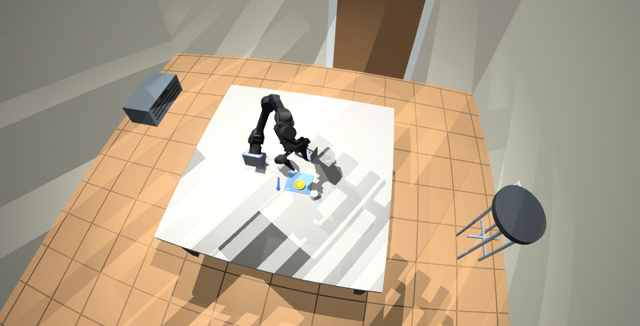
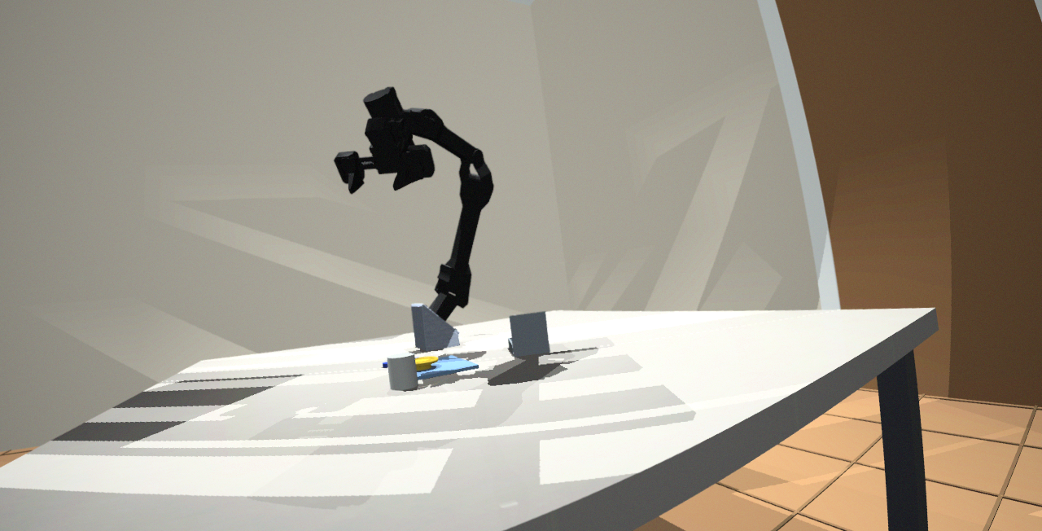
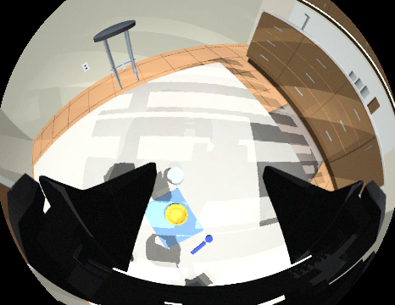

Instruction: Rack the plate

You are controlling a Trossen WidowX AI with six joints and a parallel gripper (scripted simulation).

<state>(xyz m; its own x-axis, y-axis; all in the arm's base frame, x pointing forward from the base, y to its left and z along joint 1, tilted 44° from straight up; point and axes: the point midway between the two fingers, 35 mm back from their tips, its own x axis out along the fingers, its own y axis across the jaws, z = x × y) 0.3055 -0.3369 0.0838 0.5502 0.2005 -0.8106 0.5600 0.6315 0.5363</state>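
Right now the yellow plate is 32 cm below my gripper tip, 7 cm to the left of it and 3 cm behind it. From my gripper tip the other things lie so: grey dish rack (31 cm below, 30 cm to the left, 3 cm behind); then light blue mat (33 cm below, 9 cm to the left, 4 cm behind).
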